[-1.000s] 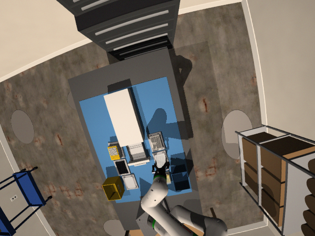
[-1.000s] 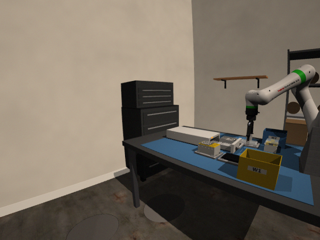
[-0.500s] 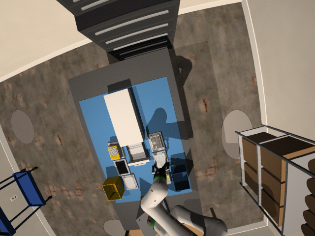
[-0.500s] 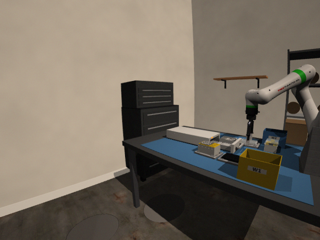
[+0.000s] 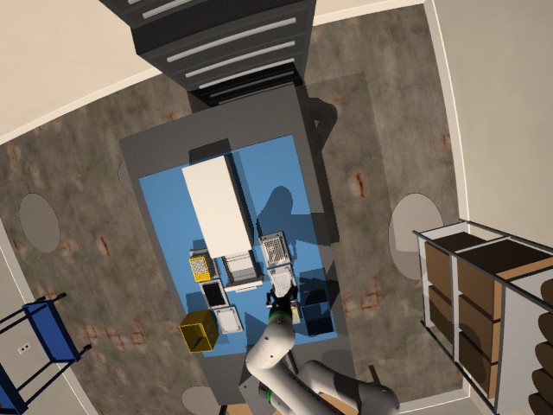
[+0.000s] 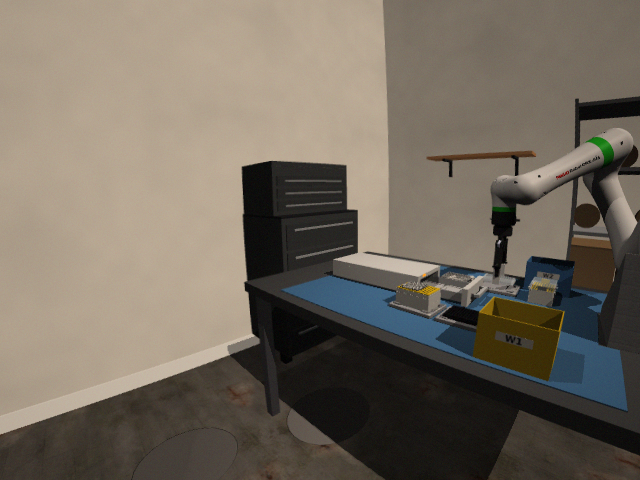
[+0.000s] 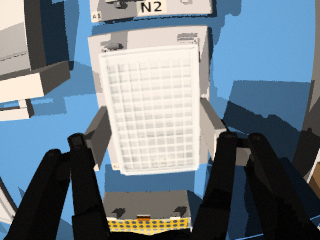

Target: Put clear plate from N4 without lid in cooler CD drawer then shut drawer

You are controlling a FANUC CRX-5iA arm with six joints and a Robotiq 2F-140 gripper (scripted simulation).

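Right now my hand is 6 cm above the grey nest. From my hand the other things lie so: white well plate: 17 cm ahead, 2 cm to the right, 4 cm below; then clear plate: 2 cm below; then blue bin: 20 cm behind, 11 cm to the right, 2 cm below.
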